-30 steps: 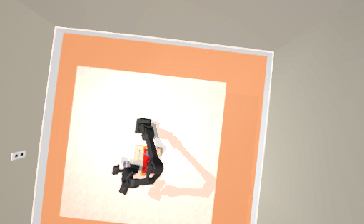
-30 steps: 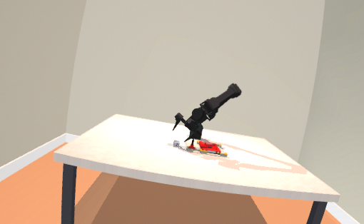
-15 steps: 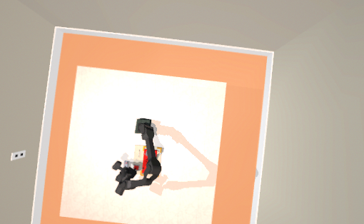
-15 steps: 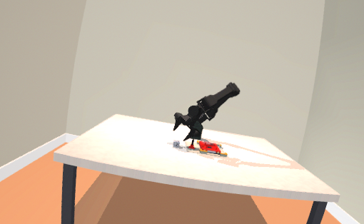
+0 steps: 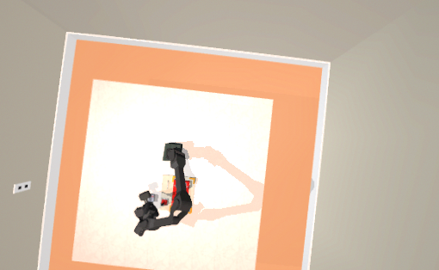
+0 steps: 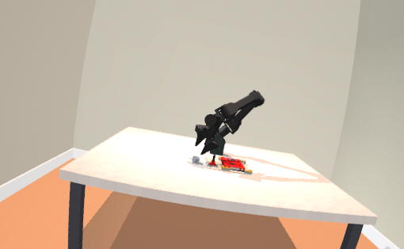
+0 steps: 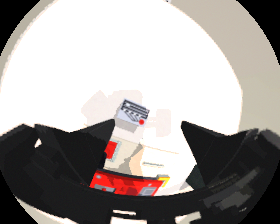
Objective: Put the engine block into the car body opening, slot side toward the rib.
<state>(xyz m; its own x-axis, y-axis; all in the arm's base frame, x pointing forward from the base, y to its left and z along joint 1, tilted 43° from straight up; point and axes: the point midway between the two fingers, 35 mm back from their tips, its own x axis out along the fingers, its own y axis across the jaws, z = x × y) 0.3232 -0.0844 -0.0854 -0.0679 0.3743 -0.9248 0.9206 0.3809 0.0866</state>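
Right now the grey engine block is 50 mm below my gripper tip, 20 mm ahead of it and 10 mm to the right of it.
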